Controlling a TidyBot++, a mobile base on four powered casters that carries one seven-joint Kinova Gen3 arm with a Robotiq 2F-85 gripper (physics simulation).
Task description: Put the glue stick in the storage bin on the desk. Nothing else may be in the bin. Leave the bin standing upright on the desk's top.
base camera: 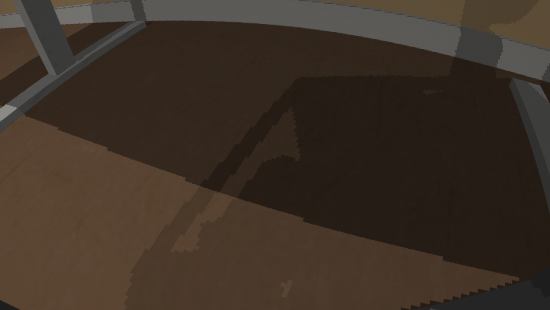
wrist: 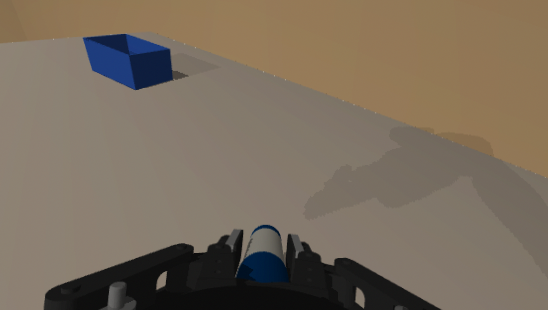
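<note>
My gripper (wrist: 264, 245) is shut on the glue stick (wrist: 266, 242), a white tube with blue ends, held between the two finger pads at the bottom of the wrist view. The storage bin (wrist: 112, 62), a blue open-topped box, stands upright on the desk (wrist: 150, 165) at the upper left of the wrist view, well ahead and to the left of the gripper. Part of its inner wall shows; its floor is hidden. The gripper, glue stick and bin do not show in the base camera view.
The desk's edge runs from behind the bin down to the right, with the wall (wrist: 375, 50) beyond. The arm's shadow falls on the desk at the right. In the base camera view, grey desk legs (base camera: 47, 40) (base camera: 532, 120) stand at both sides on the brown floor (base camera: 90, 200).
</note>
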